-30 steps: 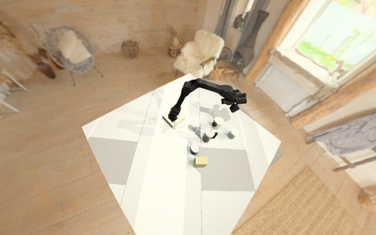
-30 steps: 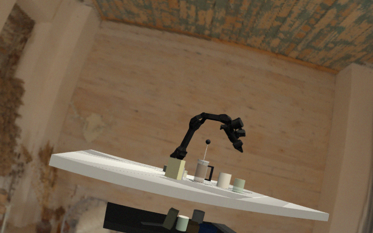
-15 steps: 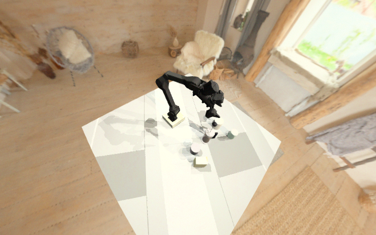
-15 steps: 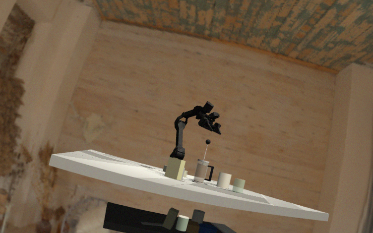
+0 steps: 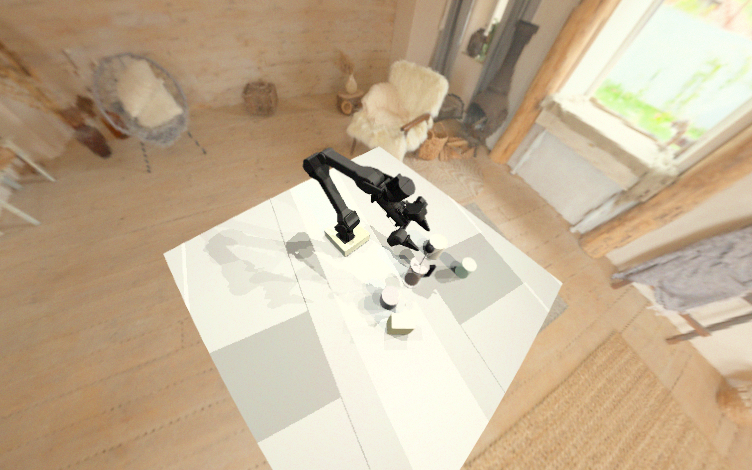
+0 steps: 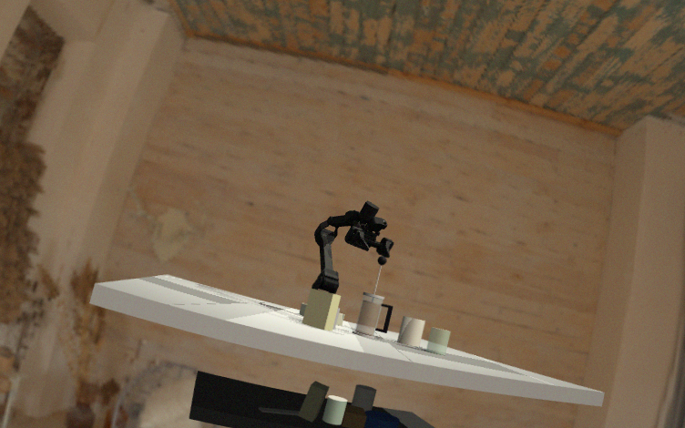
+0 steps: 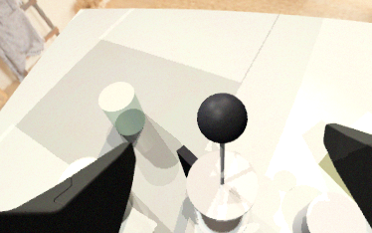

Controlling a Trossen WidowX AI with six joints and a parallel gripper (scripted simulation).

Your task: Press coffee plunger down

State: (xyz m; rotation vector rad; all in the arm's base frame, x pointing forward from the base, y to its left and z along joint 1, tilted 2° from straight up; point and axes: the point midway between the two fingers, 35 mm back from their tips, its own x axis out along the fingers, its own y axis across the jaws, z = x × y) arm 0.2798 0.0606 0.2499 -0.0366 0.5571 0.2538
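Now: the glass coffee press 4 cm ahead of my gripper tip, 2 cm to the left of it and 16 cm below it. The rest, counted from my gripper tip: grey cylinder (2 cm ahead, 13 cm to the right, 25 cm below).
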